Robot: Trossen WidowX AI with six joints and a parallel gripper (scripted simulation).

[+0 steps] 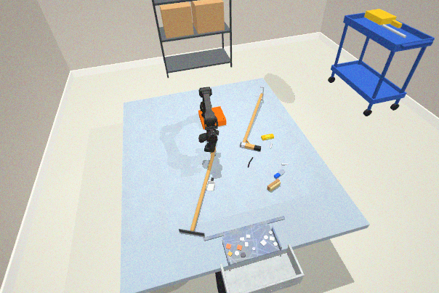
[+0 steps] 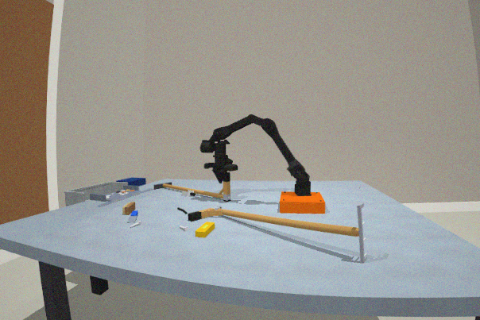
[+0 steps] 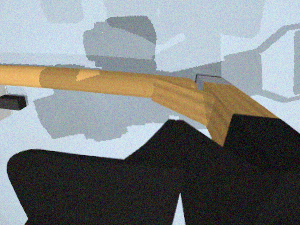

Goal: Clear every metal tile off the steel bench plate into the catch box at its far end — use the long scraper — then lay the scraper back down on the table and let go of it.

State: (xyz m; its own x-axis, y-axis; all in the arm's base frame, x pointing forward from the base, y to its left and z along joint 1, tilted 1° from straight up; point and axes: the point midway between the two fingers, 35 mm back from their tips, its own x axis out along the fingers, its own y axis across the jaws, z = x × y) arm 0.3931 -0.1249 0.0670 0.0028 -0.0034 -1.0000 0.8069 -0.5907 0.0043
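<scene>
Now: the scraper 190 mm ahead of my gripper tip, 150 mm to the right of it and 20 mm below it. Round my gripper tip: white-and-black piece: 180 mm ahead, 100 mm to the right, 80 mm below; then yellow block: 430 mm to the left, 70 mm below, 10 mm ahead; then black curved strip: 200 mm to the left, 150 mm ahead, 80 mm below.
</scene>
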